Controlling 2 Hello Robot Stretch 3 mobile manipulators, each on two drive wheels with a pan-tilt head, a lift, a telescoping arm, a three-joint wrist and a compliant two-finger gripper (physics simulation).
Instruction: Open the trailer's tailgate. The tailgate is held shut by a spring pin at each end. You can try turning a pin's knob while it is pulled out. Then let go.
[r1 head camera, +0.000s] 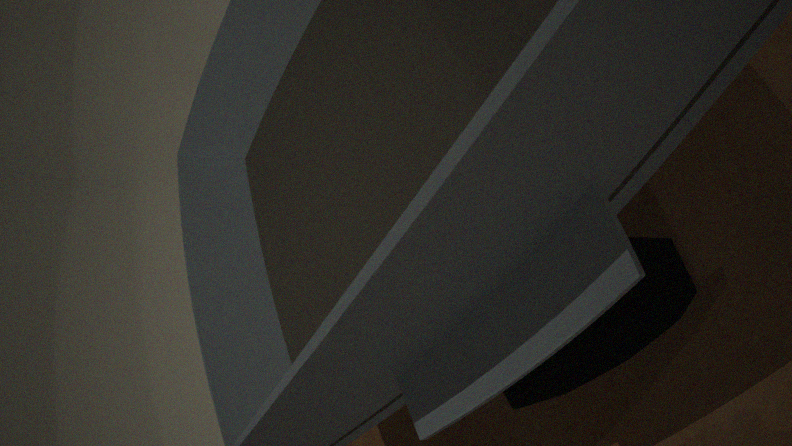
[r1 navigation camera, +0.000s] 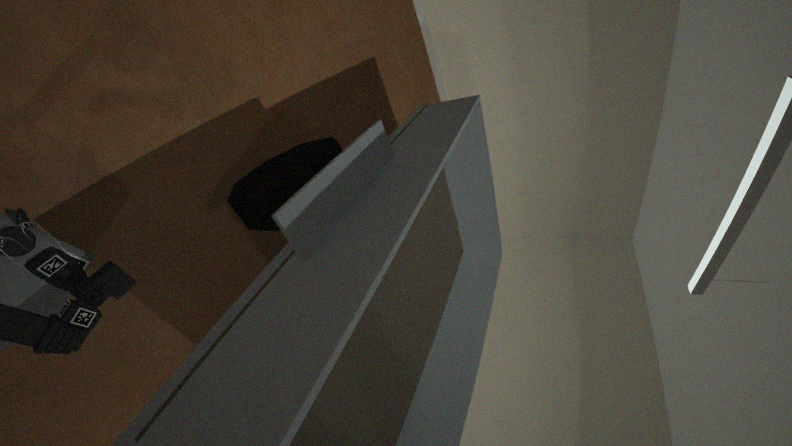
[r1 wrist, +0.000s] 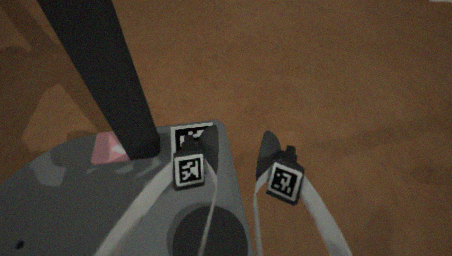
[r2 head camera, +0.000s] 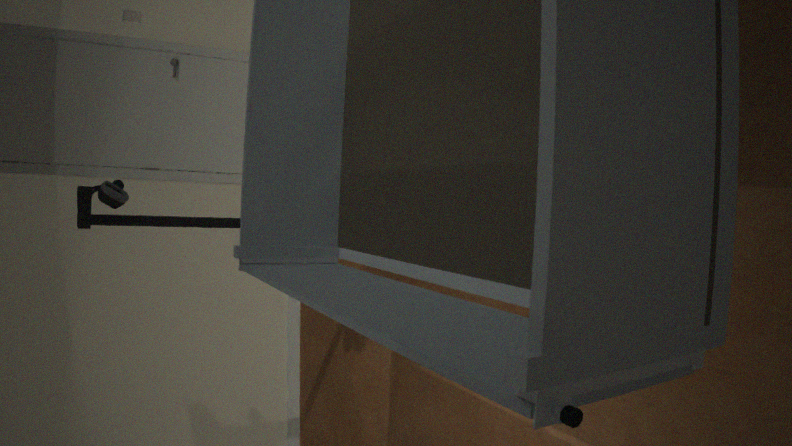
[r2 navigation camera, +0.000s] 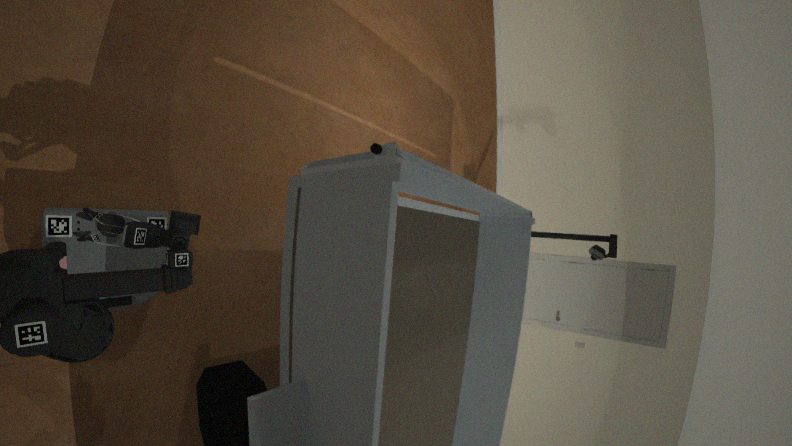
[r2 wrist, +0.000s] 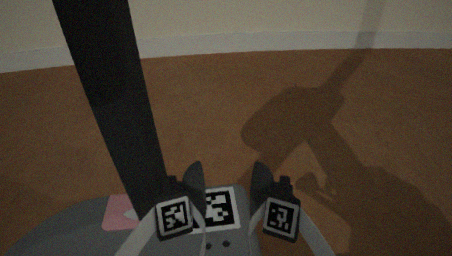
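The grey trailer (r1 head camera: 471, 221) (r1 navigation camera: 310, 277) (r2 head camera: 631, 166) (r2 navigation camera: 338, 277) shows in both robots' head and navigation views. Its tailgate (r2 head camera: 421, 326) (r2 navigation camera: 443, 180) stands upright across one end, with a thin strip of floor showing between it and the bed. A black pin knob (r2 head camera: 570, 416) (r2 navigation camera: 376, 148) sticks out at the tailgate's near end; the pin at the far end is hidden. No knob shows in r1's views. The r1 gripper (r1 wrist: 239, 155) is open, over its own base. The r2 gripper (r2 wrist: 227, 185) (r2 navigation camera: 83, 225) is open over its base, apart from the trailer.
A black wheel (r1 head camera: 637, 315) (r1 navigation camera: 288, 182) (r2 navigation camera: 224, 398) sits under a protruding fender (r1 head camera: 526, 349) (r1 navigation camera: 332, 177) (r2 navigation camera: 277, 415). The r1 mast (r2 head camera: 166, 221) (r2 navigation camera: 570, 236) rises beyond the trailer's far side, before a wall with a door (r2 head camera: 144, 110) (r2 navigation camera: 587, 299).
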